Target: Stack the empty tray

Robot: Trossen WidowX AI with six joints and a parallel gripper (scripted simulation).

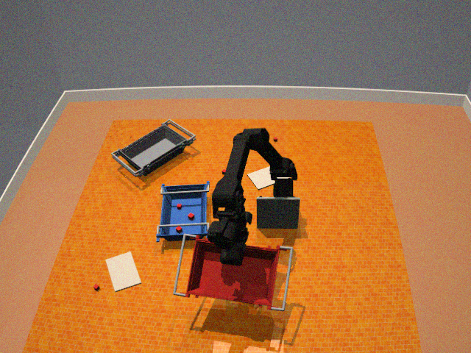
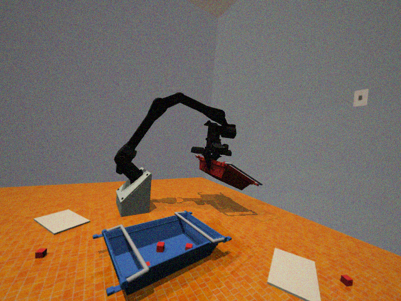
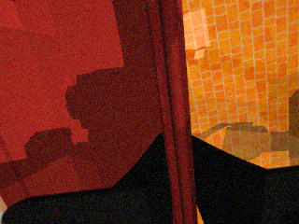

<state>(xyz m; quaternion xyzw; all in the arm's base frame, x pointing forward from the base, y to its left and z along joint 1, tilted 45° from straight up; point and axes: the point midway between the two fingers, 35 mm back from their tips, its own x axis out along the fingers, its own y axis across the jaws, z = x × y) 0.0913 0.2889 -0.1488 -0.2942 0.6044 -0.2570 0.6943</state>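
My gripper tip is now 80 mm to the right of the red tray.
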